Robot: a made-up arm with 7 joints.
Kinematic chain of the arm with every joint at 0, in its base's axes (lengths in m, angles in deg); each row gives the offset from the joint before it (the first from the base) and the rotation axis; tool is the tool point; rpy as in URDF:
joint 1: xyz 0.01 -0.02 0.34 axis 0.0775 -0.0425 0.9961
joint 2: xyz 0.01 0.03 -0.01 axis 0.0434 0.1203 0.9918
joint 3: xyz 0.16 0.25 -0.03 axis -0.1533 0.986 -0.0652
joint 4: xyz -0.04 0 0.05 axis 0.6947 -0.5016 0.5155
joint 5: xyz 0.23 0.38 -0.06 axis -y
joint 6: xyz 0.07 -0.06 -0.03 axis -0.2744 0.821 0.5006
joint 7: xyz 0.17 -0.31 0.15 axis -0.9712 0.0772 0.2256
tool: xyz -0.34 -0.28 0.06 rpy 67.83 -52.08 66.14
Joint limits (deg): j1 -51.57..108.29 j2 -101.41..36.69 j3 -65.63..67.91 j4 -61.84..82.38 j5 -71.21..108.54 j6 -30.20..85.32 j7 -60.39..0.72
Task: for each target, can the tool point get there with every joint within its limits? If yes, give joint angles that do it. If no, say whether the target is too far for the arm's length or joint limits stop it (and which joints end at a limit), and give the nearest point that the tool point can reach.
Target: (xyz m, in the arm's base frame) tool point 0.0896 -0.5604 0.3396
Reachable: yes | joints 2.88 -86.33 7.76 -15.58 -30.04 54.49 -40.49
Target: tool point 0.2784 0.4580 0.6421
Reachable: yes | joints 94.09 -54.68 2.00 52.01 -14.96 49.61 -39.64
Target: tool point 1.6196 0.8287 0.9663
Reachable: no: too far | nearest point 0.9784 0.4953 0.6627 | short by 0.784 m
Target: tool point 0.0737 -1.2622 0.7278
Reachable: no: joint limits stop it (at a limit: joint 1, joint 4, joint 6, joint 7) | nearest point 0.0676 -1.0968 0.6668 | short by 0.176 m
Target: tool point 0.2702 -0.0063 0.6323
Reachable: yes | joints 19.90 5.32 -6.22 69.89 62.13 58.13 -4.62
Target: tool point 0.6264 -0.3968 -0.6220
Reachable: no: joint limits stop it (at a limit: joint 1, joint 3, joint 6, joint 7) | nearest point 0.5741 -0.3476 -0.4465 | short by 0.190 m
